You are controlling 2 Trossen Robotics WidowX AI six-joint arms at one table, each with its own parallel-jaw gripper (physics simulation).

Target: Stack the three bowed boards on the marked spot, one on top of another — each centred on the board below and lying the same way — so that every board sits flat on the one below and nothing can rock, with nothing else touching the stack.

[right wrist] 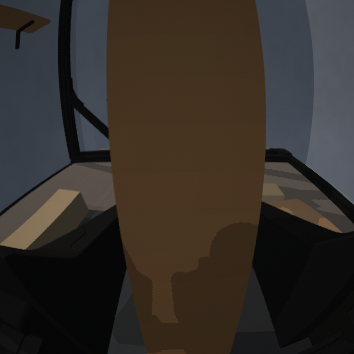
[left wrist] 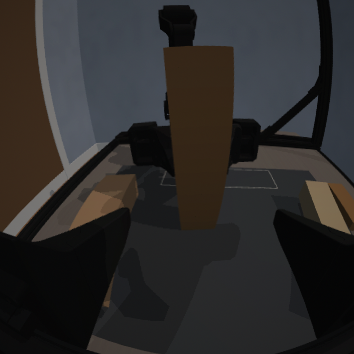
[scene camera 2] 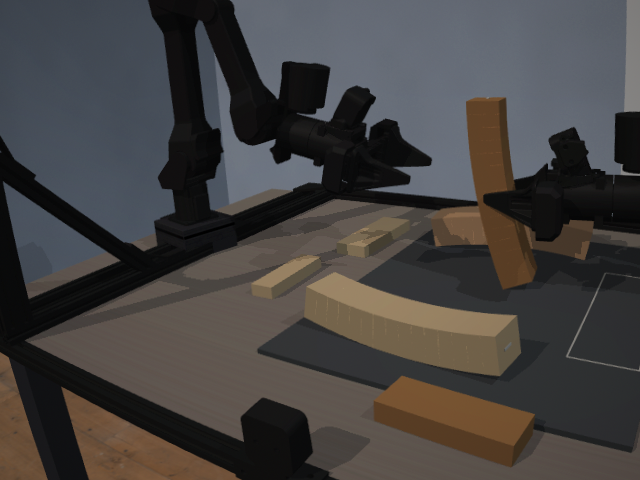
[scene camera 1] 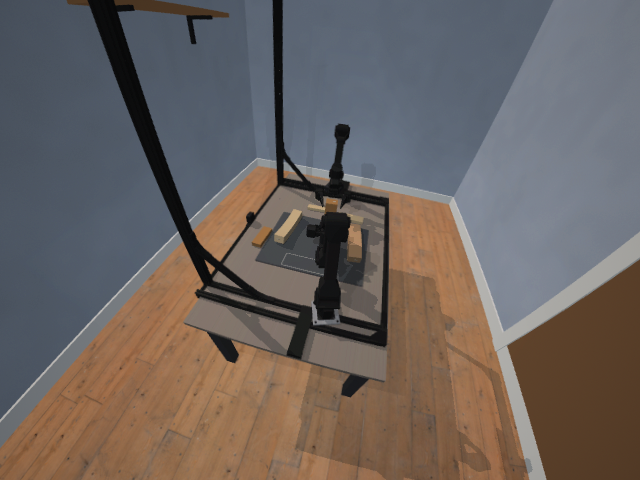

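Observation:
An orange bowed board stands nearly upright in the air above the mat. My right gripper is shut on it around its lower half. My left gripper is open and empty, facing the held board with a gap. A cream bowed board lies at the mat's near edge in scene camera 2. A light orange bowed board lies at the far edge, partly hidden. The marked white outline is partly hidden.
A short orange block lies beside the dark mat. Short pale blocks lie on the table past the cream board's end. A black box sits at the near frame rail in scene camera 2. Black posts rise from the table frame.

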